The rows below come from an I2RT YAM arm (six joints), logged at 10 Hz.
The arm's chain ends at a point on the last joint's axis. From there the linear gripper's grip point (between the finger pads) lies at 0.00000 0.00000 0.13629 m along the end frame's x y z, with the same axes.
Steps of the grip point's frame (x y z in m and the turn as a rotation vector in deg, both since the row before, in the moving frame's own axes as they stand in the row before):
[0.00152 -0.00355 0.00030 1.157 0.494 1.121]
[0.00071 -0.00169 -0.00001 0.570 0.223 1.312]
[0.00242 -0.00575 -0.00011 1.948 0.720 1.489]
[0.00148 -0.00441 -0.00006 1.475 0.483 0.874]
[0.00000 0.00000 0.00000 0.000 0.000 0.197]
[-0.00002 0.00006 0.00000 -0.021 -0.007 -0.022]
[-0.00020 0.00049 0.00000 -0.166 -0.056 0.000]
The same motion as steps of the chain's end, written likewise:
[0.00032 -0.00081 0.00033 1.157 0.494 1.121]
[0.00016 -0.00034 0.00000 0.570 0.223 1.312]
[0.00065 -0.00114 -0.00002 1.948 0.720 1.489]
[0.00030 -0.00091 -0.00001 1.475 0.483 0.874]
[0.00000 0.00000 0.00000 0.000 0.000 0.197]
[0.00000 0.00001 0.00000 -0.021 -0.007 -0.022]
[-0.00007 0.00010 0.00000 -0.166 -0.056 0.000]

